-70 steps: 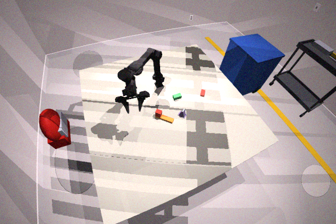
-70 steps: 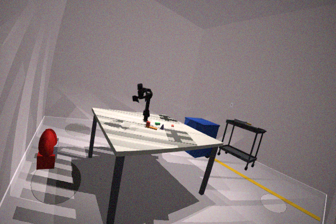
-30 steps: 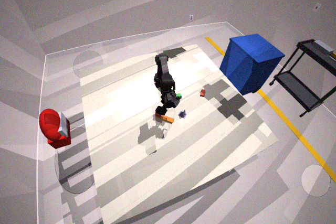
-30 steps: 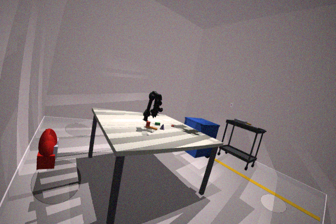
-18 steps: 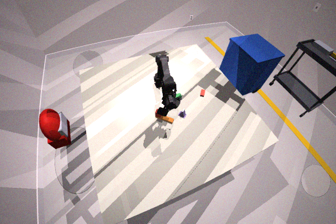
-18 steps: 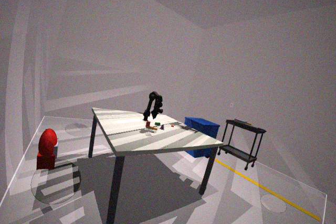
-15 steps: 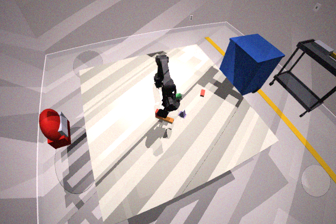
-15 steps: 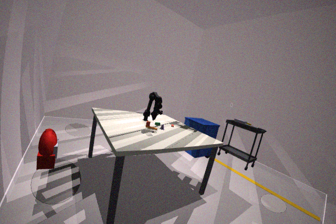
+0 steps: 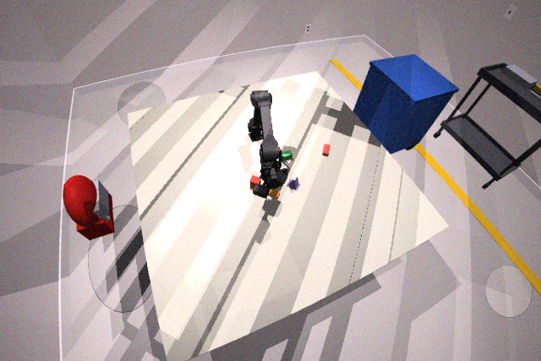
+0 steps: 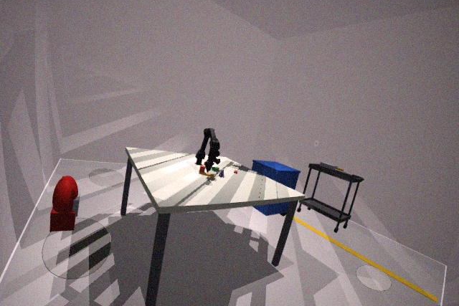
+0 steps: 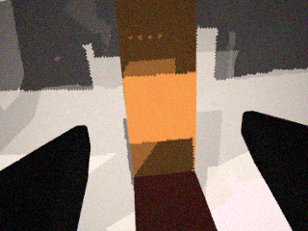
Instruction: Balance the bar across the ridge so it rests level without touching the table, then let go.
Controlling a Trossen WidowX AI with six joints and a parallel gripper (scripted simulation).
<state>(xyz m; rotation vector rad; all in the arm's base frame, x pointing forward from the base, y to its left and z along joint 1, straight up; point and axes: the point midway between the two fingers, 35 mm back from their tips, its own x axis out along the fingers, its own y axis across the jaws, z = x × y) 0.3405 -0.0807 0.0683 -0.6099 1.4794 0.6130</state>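
Right now my gripper tip is 2 cm past the orange bar, 2 cm to the left of it and 1 cm above it. Also, from my gripper tip: red block (11 cm behind, 39 cm to the left, 3 cm below); green block (15 cm behind, 17 cm to the left, 2 cm below).
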